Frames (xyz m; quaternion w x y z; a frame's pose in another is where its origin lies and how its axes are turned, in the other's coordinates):
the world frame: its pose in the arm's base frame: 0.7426 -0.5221 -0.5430 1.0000 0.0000 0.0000 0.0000
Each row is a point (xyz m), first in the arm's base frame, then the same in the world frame.
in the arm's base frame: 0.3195 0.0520 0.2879
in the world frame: -0.4231 0.5741 0.8309
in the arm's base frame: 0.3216 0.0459 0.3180
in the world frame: -0.4210 0.5680 0.8610
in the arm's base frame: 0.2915 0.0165 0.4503
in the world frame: -0.4511 0.5386 0.9933
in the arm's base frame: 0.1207 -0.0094 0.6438
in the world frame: -0.6219 0.5127 1.1868
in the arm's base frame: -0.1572 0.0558 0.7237
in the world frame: -0.8998 0.5779 1.2667
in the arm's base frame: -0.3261 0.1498 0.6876
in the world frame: -1.0687 0.6719 1.2306
